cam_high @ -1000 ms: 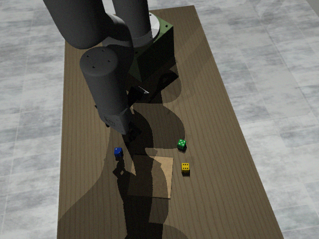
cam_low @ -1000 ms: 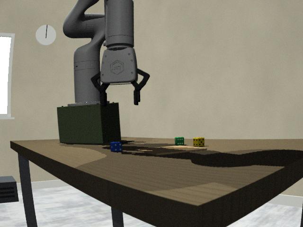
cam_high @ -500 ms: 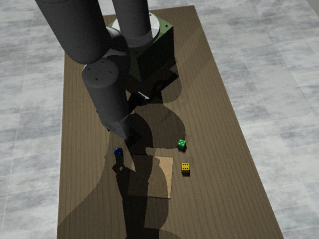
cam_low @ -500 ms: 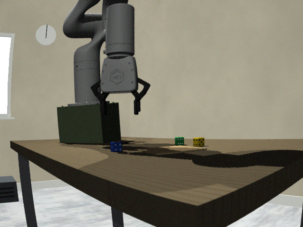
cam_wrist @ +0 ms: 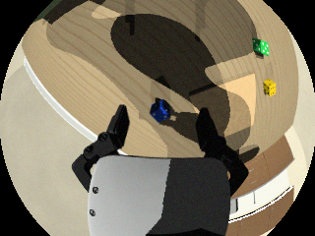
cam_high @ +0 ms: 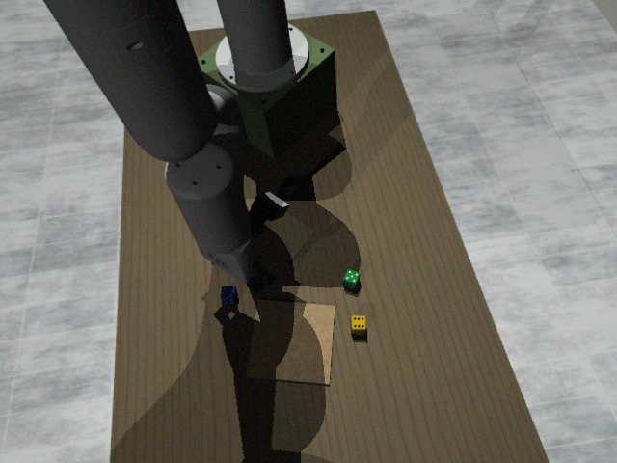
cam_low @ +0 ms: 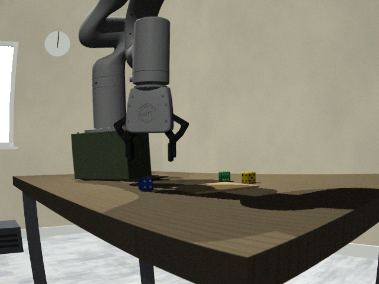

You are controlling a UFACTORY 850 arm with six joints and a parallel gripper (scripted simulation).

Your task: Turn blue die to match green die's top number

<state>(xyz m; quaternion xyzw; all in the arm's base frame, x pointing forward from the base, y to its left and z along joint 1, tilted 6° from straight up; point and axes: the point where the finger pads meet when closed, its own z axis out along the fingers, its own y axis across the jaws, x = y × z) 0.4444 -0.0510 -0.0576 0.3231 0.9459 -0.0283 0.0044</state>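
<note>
My hand is 6 cm above the blue die, 2 cm to the left of it and 2 cm short of it. Also, from my hand: tan mat 11 cm ahead, 9 cm to the left, 7 cm below; then yellow die 21 cm to the left, 9 cm ahead, 6 cm below; then green die 20 cm to the left, 6 cm below.
</note>
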